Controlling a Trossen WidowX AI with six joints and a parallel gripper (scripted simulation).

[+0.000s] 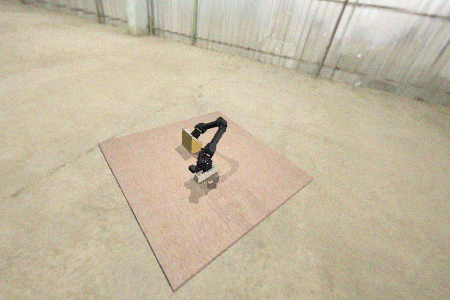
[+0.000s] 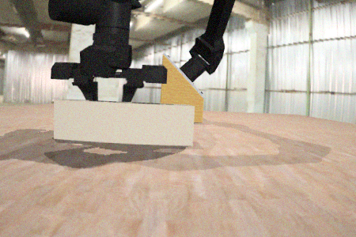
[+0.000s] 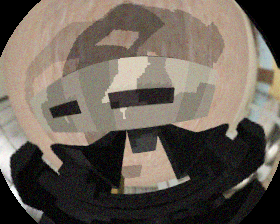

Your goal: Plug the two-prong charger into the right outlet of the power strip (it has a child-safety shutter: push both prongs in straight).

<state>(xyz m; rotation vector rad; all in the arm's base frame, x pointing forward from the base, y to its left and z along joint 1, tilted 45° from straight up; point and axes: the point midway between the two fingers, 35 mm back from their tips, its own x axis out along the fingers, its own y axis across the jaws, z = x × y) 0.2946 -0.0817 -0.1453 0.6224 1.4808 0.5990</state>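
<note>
Now: gripper tip 20 mm short of the charger and 10 mm below it.
</note>
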